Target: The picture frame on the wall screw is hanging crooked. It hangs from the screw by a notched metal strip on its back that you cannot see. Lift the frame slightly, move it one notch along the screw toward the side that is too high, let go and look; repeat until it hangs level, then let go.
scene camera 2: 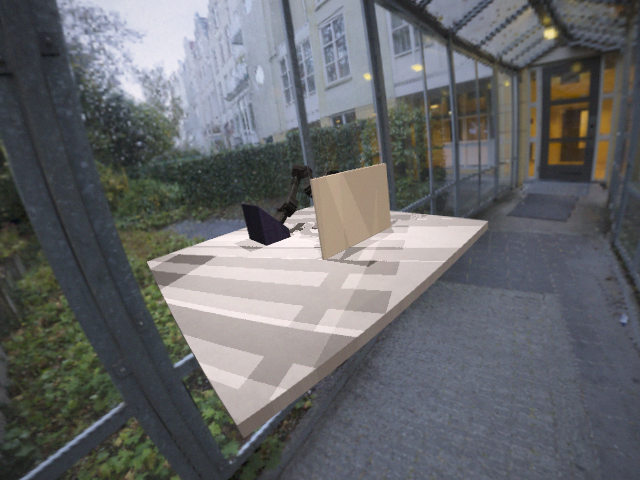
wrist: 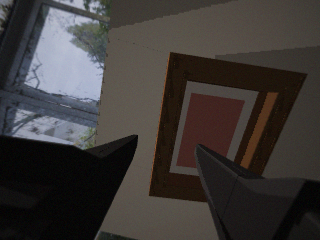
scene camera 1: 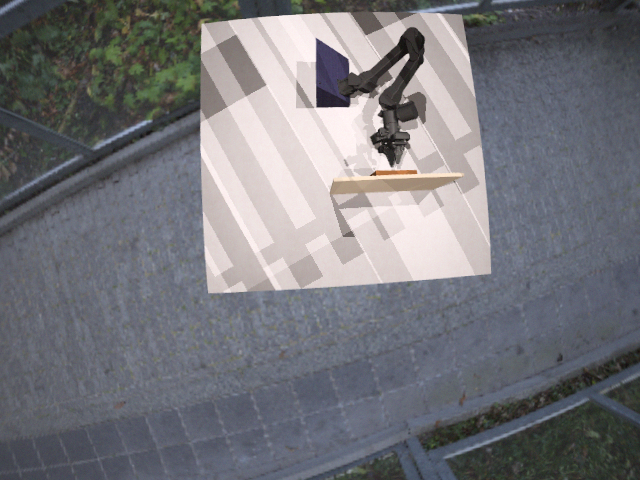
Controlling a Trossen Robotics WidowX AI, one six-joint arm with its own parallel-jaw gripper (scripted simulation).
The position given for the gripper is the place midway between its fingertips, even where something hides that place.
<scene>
In view: the gripper point(scene camera 1: 394, 165), a picture frame point(wrist: 238, 110) and a beige wall panel point(scene camera 2: 350, 207).
The gripper shows as well in the wrist view point(wrist: 166, 144). The beige wall panel shows as well in the wrist view point(wrist: 138, 46) and in scene camera 1 point(scene camera 1: 382, 183). Scene camera 2 misses the picture frame, which is hidden by the beige wall panel.
</scene>
